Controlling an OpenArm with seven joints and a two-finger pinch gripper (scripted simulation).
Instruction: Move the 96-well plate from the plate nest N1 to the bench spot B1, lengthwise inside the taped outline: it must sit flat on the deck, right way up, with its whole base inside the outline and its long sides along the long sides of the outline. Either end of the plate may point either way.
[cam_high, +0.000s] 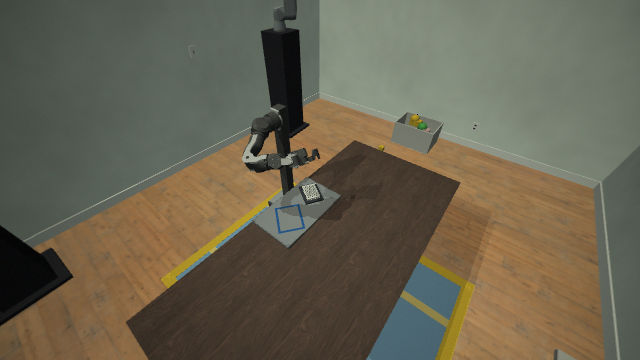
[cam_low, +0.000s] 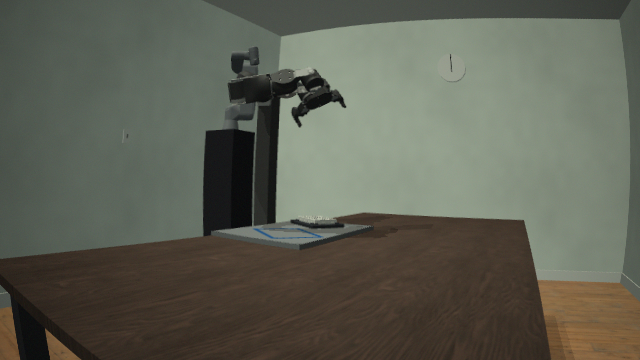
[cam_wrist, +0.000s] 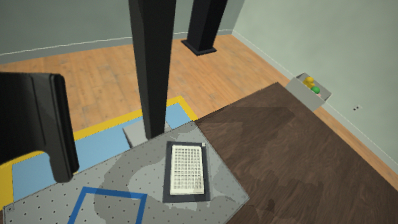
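My gripper is now 4 cm past the white 96-well plate, 9 cm to the right of it and 34 cm above it. Also, from my hand: black plate nest (4 cm behind, 9 cm to the left, 36 cm below).
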